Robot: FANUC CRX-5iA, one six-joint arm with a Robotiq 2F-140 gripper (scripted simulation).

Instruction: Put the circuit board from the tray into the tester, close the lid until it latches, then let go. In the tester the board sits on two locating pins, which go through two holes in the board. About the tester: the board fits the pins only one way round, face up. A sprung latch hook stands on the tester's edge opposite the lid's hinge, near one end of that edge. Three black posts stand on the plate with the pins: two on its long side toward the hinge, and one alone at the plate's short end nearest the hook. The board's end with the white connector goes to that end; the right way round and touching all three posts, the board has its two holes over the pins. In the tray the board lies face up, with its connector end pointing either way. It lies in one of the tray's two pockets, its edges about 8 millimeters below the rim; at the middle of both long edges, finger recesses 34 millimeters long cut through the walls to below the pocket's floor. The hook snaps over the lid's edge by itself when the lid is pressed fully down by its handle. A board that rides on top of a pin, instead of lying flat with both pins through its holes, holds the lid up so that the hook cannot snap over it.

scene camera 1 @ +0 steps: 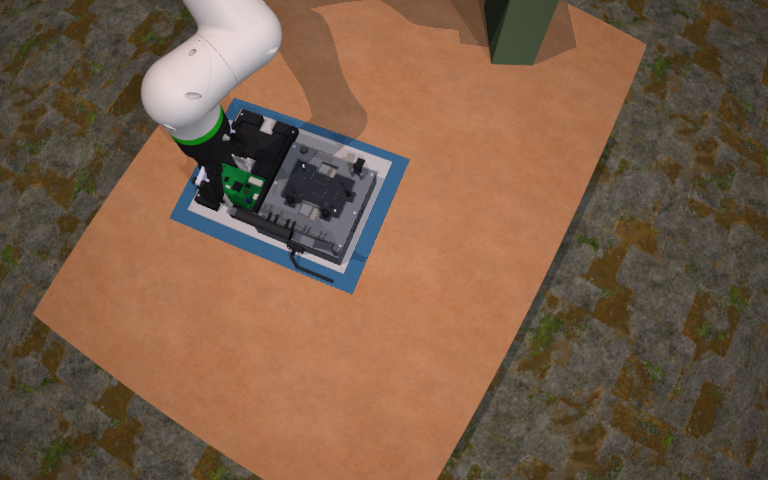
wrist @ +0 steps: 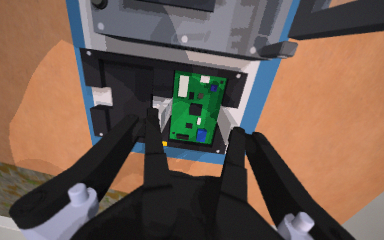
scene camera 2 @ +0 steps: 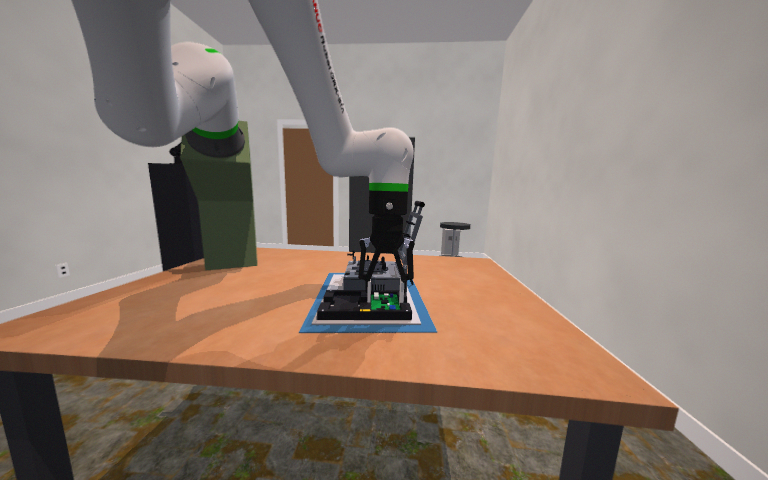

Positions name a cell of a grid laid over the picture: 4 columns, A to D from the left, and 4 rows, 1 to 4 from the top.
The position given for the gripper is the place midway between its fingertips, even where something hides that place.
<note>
In view: the gripper (scene camera 2: C3), a green circuit board (scene camera 1: B2), a lid (scene camera 1: B2) and a black pin plate (scene camera 1: B2).
The green circuit board is seen too in the wrist view (wrist: C2). The gripper shows as well in scene camera 1 (scene camera 1: B2) and in the wrist view (wrist: C2).
</note>
